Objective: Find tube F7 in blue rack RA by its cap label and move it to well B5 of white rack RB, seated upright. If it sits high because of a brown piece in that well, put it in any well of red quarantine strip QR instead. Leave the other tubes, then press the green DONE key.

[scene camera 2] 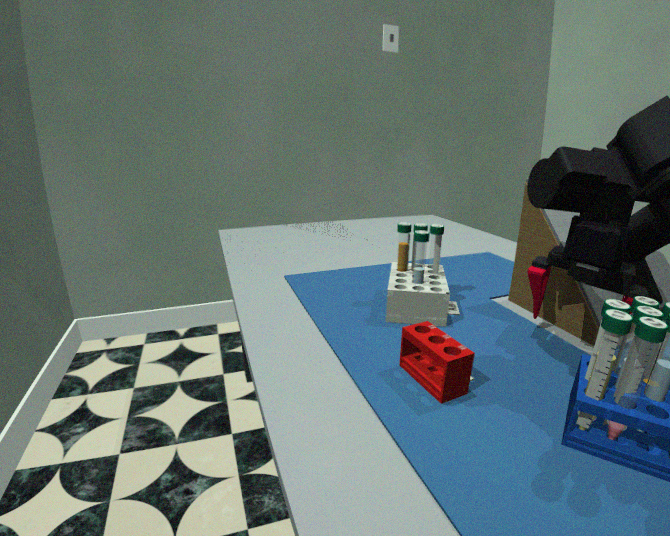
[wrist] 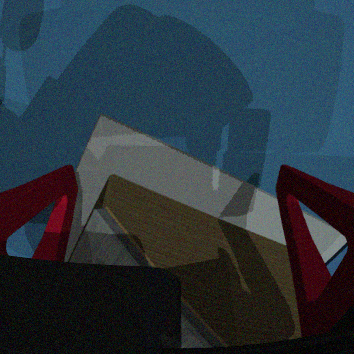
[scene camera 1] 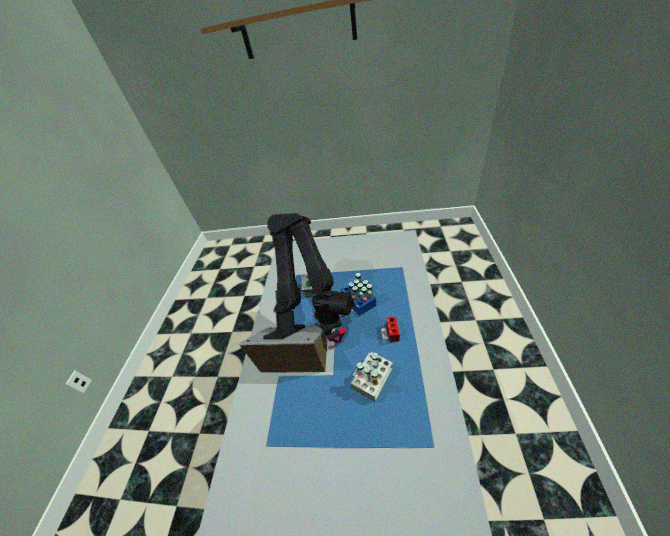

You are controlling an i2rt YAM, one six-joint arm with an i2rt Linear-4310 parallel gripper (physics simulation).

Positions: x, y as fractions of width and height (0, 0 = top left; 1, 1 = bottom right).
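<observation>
My gripper (scene camera 2: 0.85, 0.61) visible. Gripper (wrist: 0.50, 0.50) visible here too.
</observation>
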